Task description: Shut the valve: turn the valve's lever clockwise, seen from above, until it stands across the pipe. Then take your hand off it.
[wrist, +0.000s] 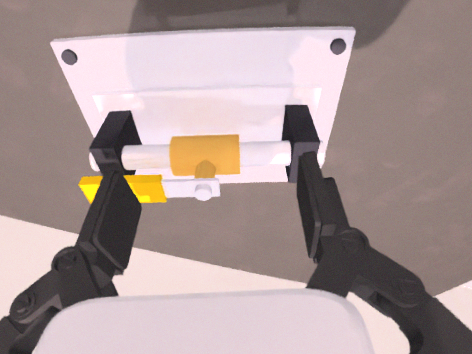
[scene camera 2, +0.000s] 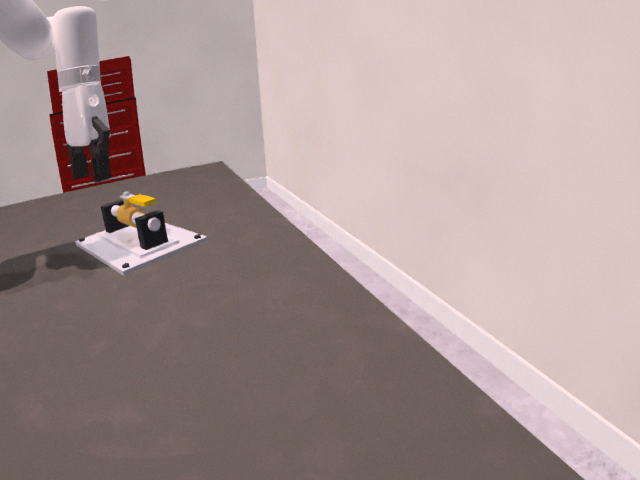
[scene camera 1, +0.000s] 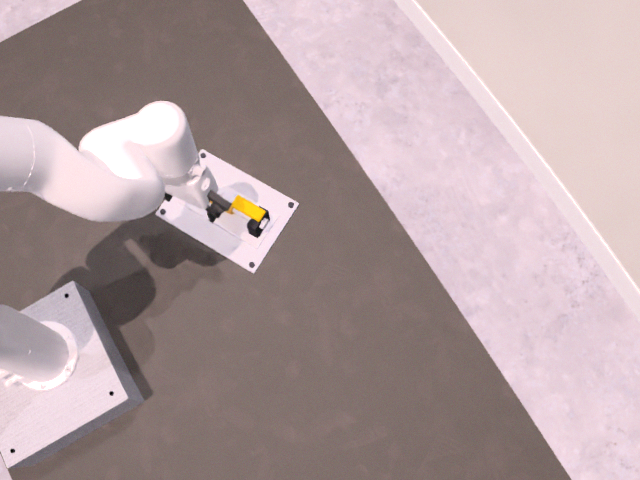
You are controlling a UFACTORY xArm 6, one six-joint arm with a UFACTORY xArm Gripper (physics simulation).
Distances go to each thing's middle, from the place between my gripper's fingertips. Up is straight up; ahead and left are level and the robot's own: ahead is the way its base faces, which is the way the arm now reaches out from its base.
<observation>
My gripper is now 80 mm short of the yellow valve lever [wrist: 148, 188], 50 mm above it and 30 mm to the left of it. The rest, counted from my hand: white base plate [scene camera 1: 208, 233] 130 mm below, 60 mm ahead, 10 mm to the left.
</observation>
